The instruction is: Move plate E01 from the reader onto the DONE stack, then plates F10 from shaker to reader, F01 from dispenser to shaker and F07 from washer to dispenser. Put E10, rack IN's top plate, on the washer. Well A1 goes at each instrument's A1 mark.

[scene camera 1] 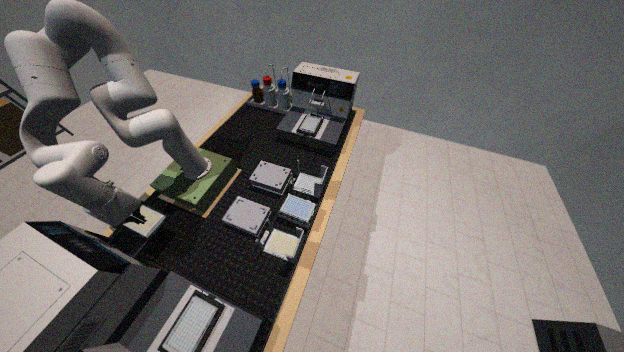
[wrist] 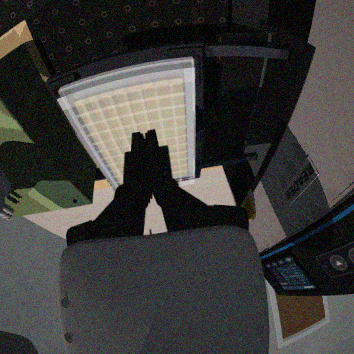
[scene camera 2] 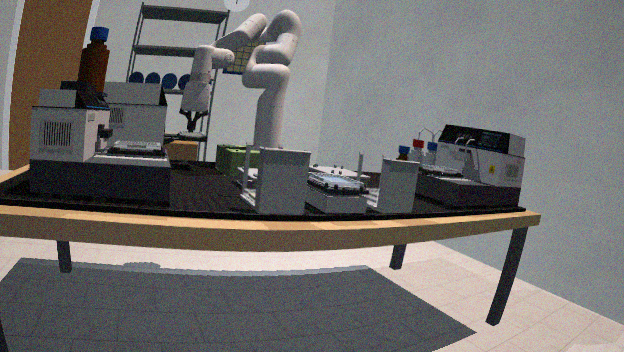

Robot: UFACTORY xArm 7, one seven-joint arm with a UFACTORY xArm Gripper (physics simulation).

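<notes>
You'd see the gripper [scene camera 1: 142,221] [scene camera 2: 190,132] [wrist: 147,143], and there's a reader [wrist: 276,134] as well.
</notes>
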